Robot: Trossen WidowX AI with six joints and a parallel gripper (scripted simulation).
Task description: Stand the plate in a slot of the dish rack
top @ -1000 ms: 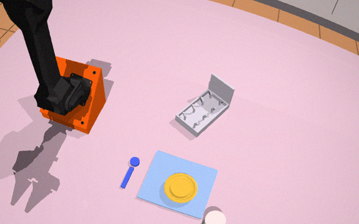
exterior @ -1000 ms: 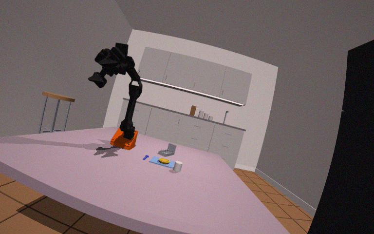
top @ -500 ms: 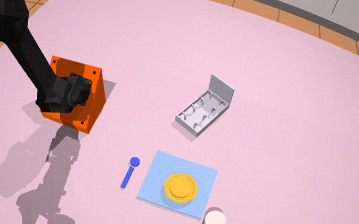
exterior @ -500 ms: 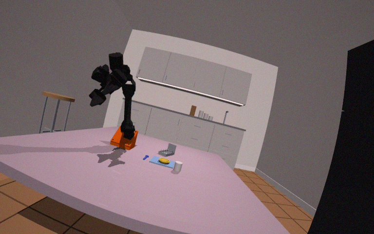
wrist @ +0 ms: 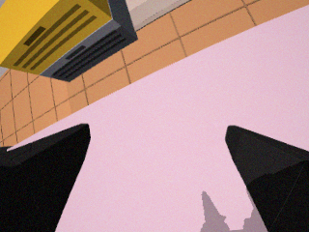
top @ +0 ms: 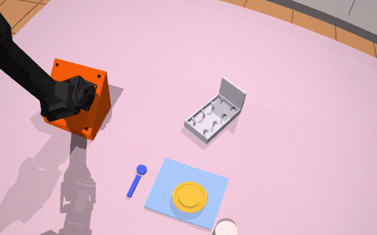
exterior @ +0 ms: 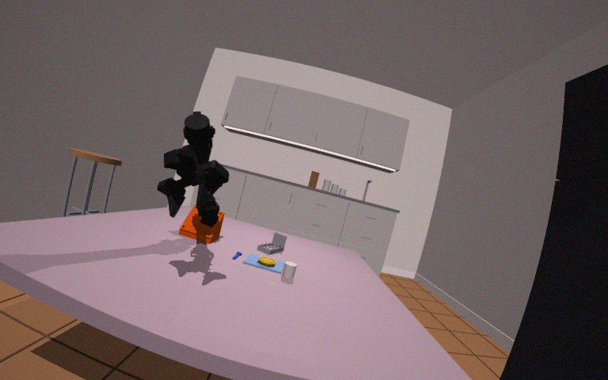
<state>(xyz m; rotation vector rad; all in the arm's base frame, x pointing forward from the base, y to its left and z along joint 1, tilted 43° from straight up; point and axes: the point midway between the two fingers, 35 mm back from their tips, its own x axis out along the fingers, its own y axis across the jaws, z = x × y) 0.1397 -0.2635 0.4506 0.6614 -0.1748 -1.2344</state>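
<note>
Right now my gripper tip is 15 cm short of the yellow plate, 42 cm to the right of it and 18 cm above it. Round my gripper tip: blue spoon (3 cm ahead, 42 cm to the left, 20 cm below); white cup (25 cm ahead, 36 cm to the left, 18 cm below); light blue mat (14 cm ahead, 43 cm to the left, 20 cm below).
</note>
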